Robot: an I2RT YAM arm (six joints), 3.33 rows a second.
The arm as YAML. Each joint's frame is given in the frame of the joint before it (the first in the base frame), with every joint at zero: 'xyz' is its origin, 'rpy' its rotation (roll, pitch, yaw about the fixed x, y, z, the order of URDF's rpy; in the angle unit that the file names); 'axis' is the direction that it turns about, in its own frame. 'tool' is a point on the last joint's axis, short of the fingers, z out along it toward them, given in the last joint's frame.
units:
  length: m
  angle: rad
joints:
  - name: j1
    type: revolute
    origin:
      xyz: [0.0, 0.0, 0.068]
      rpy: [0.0, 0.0, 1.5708]
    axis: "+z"
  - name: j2
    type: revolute
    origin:
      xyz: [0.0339, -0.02, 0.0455]
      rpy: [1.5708, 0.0, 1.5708]
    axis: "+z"
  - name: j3
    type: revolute
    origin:
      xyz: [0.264, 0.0, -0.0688]
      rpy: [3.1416, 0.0, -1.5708]
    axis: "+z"
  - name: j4
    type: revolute
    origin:
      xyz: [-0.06, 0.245, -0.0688]
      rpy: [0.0, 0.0, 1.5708]
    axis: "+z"
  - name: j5
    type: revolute
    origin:
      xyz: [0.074, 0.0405, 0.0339]
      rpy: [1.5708, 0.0, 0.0]
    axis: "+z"
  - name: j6
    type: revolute
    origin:
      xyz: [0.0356, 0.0, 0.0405]
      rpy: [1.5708, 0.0, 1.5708]
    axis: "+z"
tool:
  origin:
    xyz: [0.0, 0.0, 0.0]
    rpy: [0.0, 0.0, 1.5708]
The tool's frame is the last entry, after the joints.
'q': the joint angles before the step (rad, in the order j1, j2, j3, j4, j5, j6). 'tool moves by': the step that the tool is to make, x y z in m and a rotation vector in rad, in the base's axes. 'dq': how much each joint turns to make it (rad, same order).
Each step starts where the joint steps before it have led.
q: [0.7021 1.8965 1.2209 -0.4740 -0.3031 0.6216]
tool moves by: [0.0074 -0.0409 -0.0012 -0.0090 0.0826 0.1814]
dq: [-0.1136 -0.0115 -0.0013 -0.1863 -0.1376 -0.2840]
